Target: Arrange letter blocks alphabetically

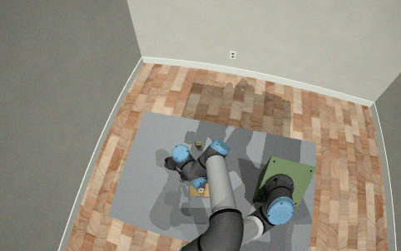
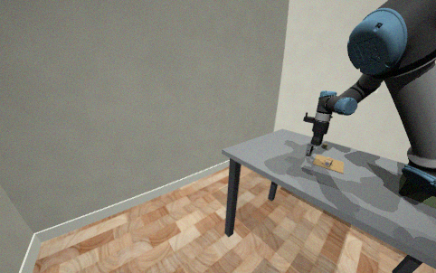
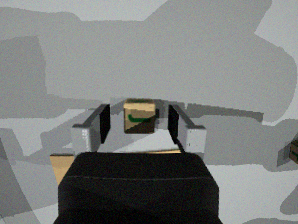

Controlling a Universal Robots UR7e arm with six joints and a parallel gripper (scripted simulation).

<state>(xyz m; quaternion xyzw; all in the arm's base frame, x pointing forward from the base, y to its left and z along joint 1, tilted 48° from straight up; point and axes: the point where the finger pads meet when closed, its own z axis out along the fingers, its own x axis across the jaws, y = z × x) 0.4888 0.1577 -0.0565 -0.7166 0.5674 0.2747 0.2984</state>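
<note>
The block is 20 mm below my hand. Also, from my hand: mat 120 mm behind, 30 mm below.
</note>
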